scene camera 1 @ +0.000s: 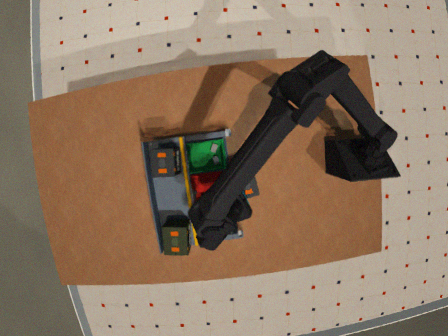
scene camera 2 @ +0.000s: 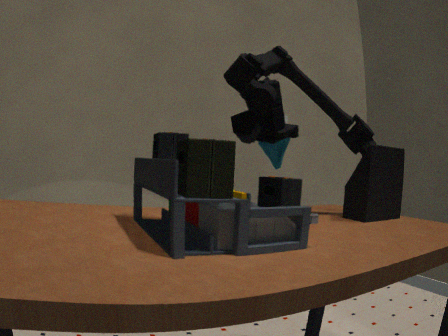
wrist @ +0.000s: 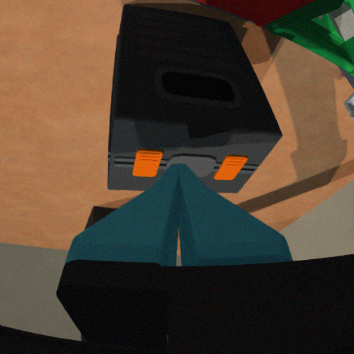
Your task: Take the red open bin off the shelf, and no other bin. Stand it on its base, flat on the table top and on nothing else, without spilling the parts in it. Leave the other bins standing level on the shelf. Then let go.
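Frame: origin at the arm's base, x back, y right, z up, level; centimetres.
Seen in the pictures: gripper, between the fingertips: (scene camera 2: 277, 168); arm's base, origin of its link: (scene camera 1: 369, 159) (scene camera 2: 378, 164).
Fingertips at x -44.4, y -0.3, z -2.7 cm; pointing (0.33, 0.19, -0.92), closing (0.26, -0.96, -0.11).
Observation:
Offsets run from my fingertips to a thing's top centre. Level surfaces: height alone.
The red bin {dx -12.2, dy +2.3, dz -7.2 cm} (scene camera 1: 206, 184) (scene camera 2: 192, 214) (wrist: 250, 7) sits in the lower front part of the grey-blue shelf (scene camera 1: 151, 200) (scene camera 2: 178, 230), partly hidden by the arm. The green bin {dx -10.9, dy +13.5, dz -7.2 cm} (scene camera 1: 200, 159) (wrist: 310, 39), with pale parts in it, is beside it. A pale grey bin {dx -13.3, dy -8.8, dz -7.2 cm} (scene camera 2: 220, 226) shows at the shelf's near end in the second scene view. My gripper (scene camera 2: 278, 166) (wrist: 178, 175) is shut and empty, teal fingertips together, pointing down. It appears above the dark case that stands before the red bin; its fingertips are hidden in the first scene view.
The dark case {dx +2.2, dy +1.6, dz -2.1 cm} (scene camera 1: 251, 187) (scene camera 2: 280, 192) (wrist: 190, 116) with orange latches stands on the table {dz -15.3 cm} (scene camera 1: 310, 215) (scene camera 2: 75, 260) at the shelf's front. Another dark case {dx -20.8, dy +15.0, dz +7.1 cm} (scene camera 1: 162, 162) (scene camera 2: 170, 145) and an olive case {dx -24.2, dy -10.1, dz +4.6 cm} (scene camera 1: 176, 240) (scene camera 2: 207, 169) stand upright on the upper shelf, behind a yellow bar {dx -17.3, dy +2.9, dz -4.1 cm} (scene camera 1: 184, 160) (scene camera 2: 240, 194).

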